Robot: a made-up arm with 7 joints. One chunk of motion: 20 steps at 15 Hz.
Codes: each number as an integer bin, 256 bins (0 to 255) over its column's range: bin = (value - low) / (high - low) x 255, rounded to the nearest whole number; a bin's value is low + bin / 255 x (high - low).
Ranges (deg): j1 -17..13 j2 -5..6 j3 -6..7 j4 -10..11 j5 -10..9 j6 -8..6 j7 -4..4
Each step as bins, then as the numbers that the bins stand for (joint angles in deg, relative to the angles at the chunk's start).
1 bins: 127 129 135 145 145 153 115
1 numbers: -2.06 0.56 0.88 1.94 0.80 0.40 -0.39
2 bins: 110 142 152 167 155 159 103
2 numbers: -4.06 1.13 1.75 3.75 1.55 0.73 -0.77
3 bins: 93 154 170 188 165 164 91
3 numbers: -6.06 1.64 2.67 5.48 2.29 1.00 -1.15
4 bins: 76 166 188 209 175 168 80
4 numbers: -8.06 2.16 3.58 7.21 3.04 1.22 -1.49
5 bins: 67 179 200 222 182 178 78
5 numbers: -9.12 2.72 4.20 8.28 3.56 1.77 -1.55
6 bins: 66 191 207 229 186 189 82
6 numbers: -9.24 3.24 4.55 8.86 3.86 2.38 -1.43
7 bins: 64 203 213 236 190 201 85
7 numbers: -9.47 3.76 4.86 9.44 4.16 3.04 -1.33
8 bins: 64 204 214 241 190 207 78
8 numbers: -9.47 3.80 4.91 9.85 4.16 3.36 -1.55
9 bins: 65 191 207 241 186 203 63
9 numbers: -9.35 3.24 4.55 9.85 3.86 3.15 -2.02
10 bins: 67 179 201 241 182 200 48
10 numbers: -9.12 2.72 4.25 9.85 3.56 2.98 -2.49
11 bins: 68 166 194 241 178 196 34
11 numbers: -9.00 2.16 3.89 9.85 3.26 2.76 -2.93
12 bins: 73 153 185 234 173 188 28
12 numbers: -8.41 1.60 3.43 9.27 2.89 2.32 -3.12
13 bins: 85 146 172 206 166 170 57
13 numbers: -7.00 1.30 2.77 6.96 2.37 1.33 -2.21
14 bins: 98 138 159 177 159 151 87
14 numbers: -5.47 0.95 2.11 4.58 1.85 0.29 -1.27
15 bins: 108 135 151 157 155 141 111
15 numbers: -4.29 0.82 1.70 2.93 1.55 -0.26 -0.52
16 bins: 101 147 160 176 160 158 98
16 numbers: -5.12 1.34 2.16 4.49 1.92 0.67 -0.93
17 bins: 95 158 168 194 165 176 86
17 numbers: -5.82 1.82 2.56 5.98 2.29 1.66 -1.30
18 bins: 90 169 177 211 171 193 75
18 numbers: -6.41 2.29 3.02 7.38 2.74 2.60 -1.65
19 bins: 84 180 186 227 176 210 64
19 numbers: -7.12 2.76 3.48 8.69 3.11 3.53 -1.99
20 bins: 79 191 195 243 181 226 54
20 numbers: -7.71 3.24 3.94 10.01 3.49 4.41 -2.31
